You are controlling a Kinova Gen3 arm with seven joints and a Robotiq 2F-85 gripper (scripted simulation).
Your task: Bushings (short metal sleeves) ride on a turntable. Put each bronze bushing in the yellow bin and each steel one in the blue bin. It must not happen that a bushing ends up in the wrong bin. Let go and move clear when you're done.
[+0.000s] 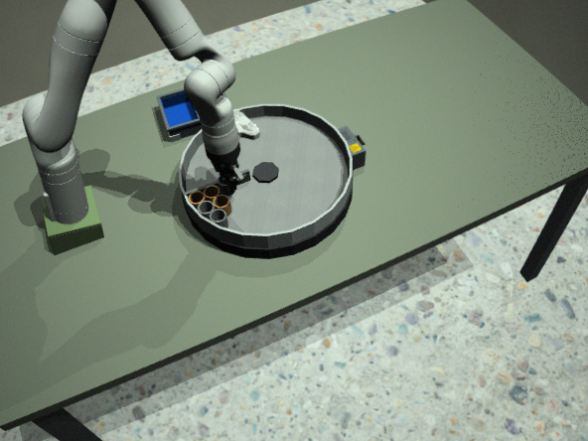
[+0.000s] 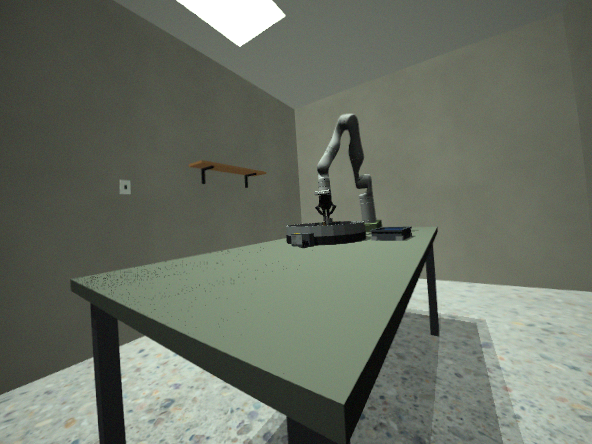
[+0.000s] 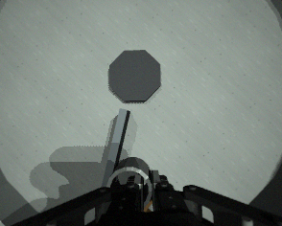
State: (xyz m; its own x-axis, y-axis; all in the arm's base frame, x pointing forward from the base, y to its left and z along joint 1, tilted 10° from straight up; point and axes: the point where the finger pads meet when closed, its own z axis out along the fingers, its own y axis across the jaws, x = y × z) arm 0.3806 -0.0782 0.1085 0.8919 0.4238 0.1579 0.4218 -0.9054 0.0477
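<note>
Now: the turntable 100 mm ahead of my hand, 60 mm to the left of it and 60 mm below it.
</note>
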